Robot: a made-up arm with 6 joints. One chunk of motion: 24 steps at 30 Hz.
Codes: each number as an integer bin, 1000 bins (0 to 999) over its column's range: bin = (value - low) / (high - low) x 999, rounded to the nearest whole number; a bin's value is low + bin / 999 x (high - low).
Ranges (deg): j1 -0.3..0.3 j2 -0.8..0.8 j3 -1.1..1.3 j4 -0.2..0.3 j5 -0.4..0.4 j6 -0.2..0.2
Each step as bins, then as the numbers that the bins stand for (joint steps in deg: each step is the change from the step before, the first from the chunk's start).
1 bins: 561 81 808 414 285 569
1 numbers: 0.037 -0.670 0.841 0.007 -0.172 0.028
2 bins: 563 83 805 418 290 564
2 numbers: 0.038 -0.667 0.834 0.009 -0.168 0.026
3 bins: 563 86 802 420 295 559
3 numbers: 0.038 -0.662 0.827 0.010 -0.164 0.024
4 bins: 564 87 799 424 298 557
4 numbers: 0.039 -0.661 0.820 0.012 -0.161 0.023
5 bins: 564 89 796 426 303 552
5 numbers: 0.039 -0.657 0.812 0.013 -0.157 0.021
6 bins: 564 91 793 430 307 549
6 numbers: 0.039 -0.654 0.805 0.015 -0.154 0.020
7 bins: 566 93 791 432 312 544
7 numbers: 0.040 -0.651 0.800 0.016 -0.150 0.018
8 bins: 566 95 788 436 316 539
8 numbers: 0.040 -0.648 0.793 0.018 -0.147 0.016
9 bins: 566 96 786 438 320 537
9 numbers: 0.040 -0.646 0.788 0.019 -0.144 0.015
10 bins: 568 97 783 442 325 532
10 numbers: 0.041 -0.645 0.781 0.021 -0.140 0.013
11 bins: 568 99 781 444 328 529
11 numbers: 0.041 -0.641 0.776 0.022 -0.137 0.012
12 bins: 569 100 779 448 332 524
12 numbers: 0.042 -0.640 0.771 0.024 -0.134 0.010
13 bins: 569 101 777 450 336 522
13 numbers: 0.042 -0.638 0.767 0.025 -0.131 0.009
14 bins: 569 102 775 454 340 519
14 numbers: 0.042 -0.637 0.762 0.027 -0.128 0.008
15 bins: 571 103 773 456 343 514
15 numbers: 0.043 -0.635 0.757 0.028 -0.125 0.006
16 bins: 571 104 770 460 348 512
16 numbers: 0.043 -0.633 0.750 0.030 -0.121 0.005
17 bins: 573 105 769 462 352 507
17 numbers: 0.044 -0.632 0.747 0.031 -0.118 0.003
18 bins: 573 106 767 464 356 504
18 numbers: 0.044 -0.630 0.743 0.032 -0.115 0.002
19 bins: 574 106 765 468 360 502
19 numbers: 0.045 -0.630 0.738 0.034 -0.112 0.001
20 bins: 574 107 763 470 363 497
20 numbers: 0.045 -0.629 0.733 0.035 -0.109 -0.001
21 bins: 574 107 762 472 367 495
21 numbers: 0.045 -0.629 0.731 0.036 -0.106 -0.002
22 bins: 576 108 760 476 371 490
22 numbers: 0.046 -0.627 0.726 0.038 -0.103 -0.004
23 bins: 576 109 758 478 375 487
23 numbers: 0.046 -0.625 0.721 0.039 -0.100 -0.005
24 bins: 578 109 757 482 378 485
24 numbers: 0.047 -0.625 0.719 0.041 -0.097 -0.006
